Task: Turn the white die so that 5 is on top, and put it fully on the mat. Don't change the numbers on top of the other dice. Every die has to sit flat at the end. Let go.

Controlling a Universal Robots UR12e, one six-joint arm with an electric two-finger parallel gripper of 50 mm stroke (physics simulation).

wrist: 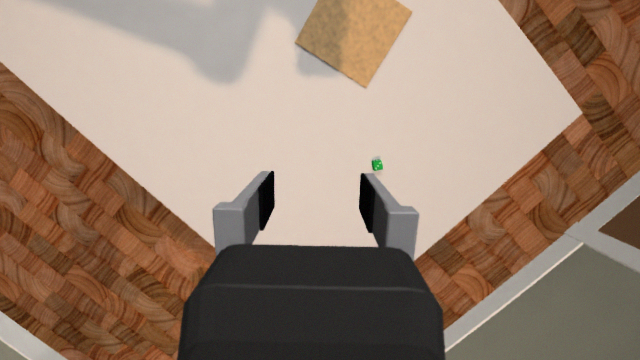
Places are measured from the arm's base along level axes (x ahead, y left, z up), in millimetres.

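Pixels of known places: gripper, fingertip midpoint: [317, 190].
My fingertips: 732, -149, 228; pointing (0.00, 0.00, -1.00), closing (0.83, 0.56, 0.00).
Ahead of a thing's pixels: the offset from my fingertips to its top centre, as dx, dy, dz.
My gripper [317, 190] is open and empty, its two fingers wide apart, high above the pale sheet. A small green die @(+113, +20, -334) [377, 164] lies on the pale sheet, just beyond the tip of the right finger in the view; the number on its top is too small to read surely. The square tan mat @(-59, +178, -346) [370, 45] lies at the top of the view, partly cut off by the frame edge and partly in shadow. The white die does not show in this view.
The pale sheet [310, 120] lies on a wooden block-pattern table top [100, 200]. A grey border [515, 285] runs along the table's edge at the lower right. Shadows of the arm fall across the sheet at the upper left and on part of the mat.
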